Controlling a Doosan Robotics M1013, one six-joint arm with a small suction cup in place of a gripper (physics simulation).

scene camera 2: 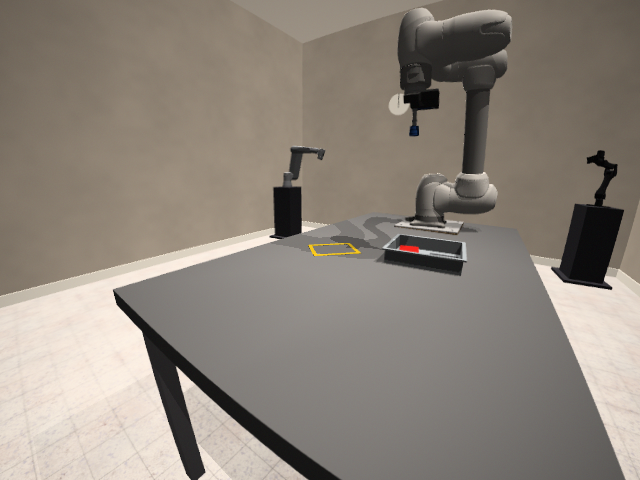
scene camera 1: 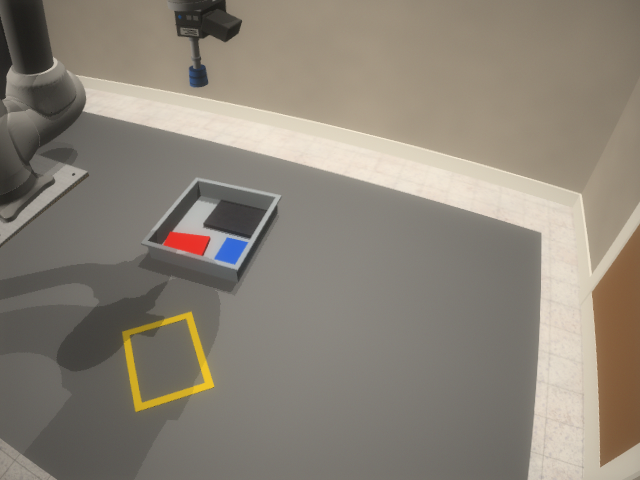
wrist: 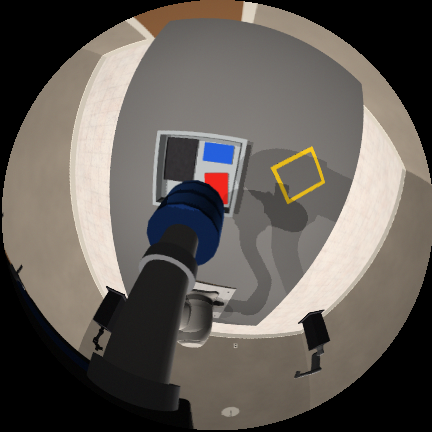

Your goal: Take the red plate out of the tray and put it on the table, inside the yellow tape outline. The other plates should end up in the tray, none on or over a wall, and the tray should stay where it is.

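Frame: origin at the arm's base, x up, y left, z back, level; metres.
Seen in the pictures: hand at its tool point: [scene camera 2: 414, 135] [scene camera 1: 199, 83] [wrist: 193, 209]; arm's base at its link origin: [scene camera 2: 428, 224] [scene camera 1: 11, 194] [wrist: 197, 298].
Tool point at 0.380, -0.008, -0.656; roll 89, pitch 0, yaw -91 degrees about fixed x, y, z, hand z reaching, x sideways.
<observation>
Pixels of each thing's top centre, then the offset from my tool point to it, as dx, dy, dz.
- red plate at its top centre: [scene camera 1: 184, 244] [wrist: 215, 188] [scene camera 2: 409, 249] -0.381, -0.001, +0.094
- grey tray at its top centre: [scene camera 1: 214, 217] [wrist: 194, 172] [scene camera 2: 426, 245] -0.343, +0.063, +0.048
- blue plate at its top centre: [scene camera 1: 231, 252] [wrist: 217, 152] -0.381, +0.010, -0.014
- larger black plate at its top centre: [scene camera 1: 237, 217] [wrist: 179, 159] -0.380, +0.119, +0.019
The red plate [scene camera 1: 187, 243] [scene camera 2: 408, 249] [wrist: 217, 184] lies inside the grey tray [scene camera 1: 191, 264] [scene camera 2: 423, 261] [wrist: 200, 134]; the cup hides part of it in the wrist view. A blue plate [scene camera 1: 231, 250] [wrist: 218, 153] lies in a tray corner, a gap away from the red one. A larger black plate [scene camera 1: 237, 218] [wrist: 181, 159] lies in the tray beside them. The yellow tape outline [scene camera 1: 131, 369] [scene camera 2: 336, 253] [wrist: 317, 164] lies on the table, apart from the tray. My blue suction cup [scene camera 1: 198, 77] [scene camera 2: 414, 131] [wrist: 192, 200] hangs high above the table and holds nothing.
The arm's base plate [scene camera 1: 64, 178] [scene camera 2: 400, 225] stands on the table behind the tray. The arm's shadow crosses part of the tape outline. Two small arms stand on black pedestals [scene camera 2: 287, 211] [scene camera 2: 591, 242] beyond the table.
</observation>
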